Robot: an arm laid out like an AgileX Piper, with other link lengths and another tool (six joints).
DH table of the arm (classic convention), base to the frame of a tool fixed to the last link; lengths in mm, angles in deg. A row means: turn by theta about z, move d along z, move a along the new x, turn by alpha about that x. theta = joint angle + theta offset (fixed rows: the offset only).
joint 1: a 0, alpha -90, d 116.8, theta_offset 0
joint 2: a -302.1, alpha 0, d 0, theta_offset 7.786
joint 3: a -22.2, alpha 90, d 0, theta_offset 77.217
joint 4: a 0, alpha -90, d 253.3, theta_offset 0
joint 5: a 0, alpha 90, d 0, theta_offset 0
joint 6: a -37.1, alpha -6.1, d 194, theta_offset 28.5
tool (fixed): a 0, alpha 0, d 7.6, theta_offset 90
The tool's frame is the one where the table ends.
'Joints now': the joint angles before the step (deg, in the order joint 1, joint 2, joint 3, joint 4, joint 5, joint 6). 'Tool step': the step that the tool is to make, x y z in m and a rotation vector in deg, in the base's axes. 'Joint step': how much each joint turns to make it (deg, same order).
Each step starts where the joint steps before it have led.
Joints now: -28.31, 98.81, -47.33, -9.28, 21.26, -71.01
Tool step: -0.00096, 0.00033, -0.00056, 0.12, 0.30, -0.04
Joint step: 0.00, 0.00, 0.00, 0.00, 0.33, 0.01
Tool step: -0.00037, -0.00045, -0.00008, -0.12, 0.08, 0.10
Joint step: -0.06, 0.00, 0.01, -0.20, 0.01, -0.02
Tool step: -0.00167, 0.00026, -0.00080, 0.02, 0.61, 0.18
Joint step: 0.00, 0.00, -0.06, -0.24, 0.61, -0.08
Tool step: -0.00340, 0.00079, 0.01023, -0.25, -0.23, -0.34
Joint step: 0.00, -2.03, 0.00, 0.10, 1.73, 0.07
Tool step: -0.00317, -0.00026, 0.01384, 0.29, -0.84, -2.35
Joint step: 0.05, -2.47, -0.28, 0.12, 2.34, 2.20
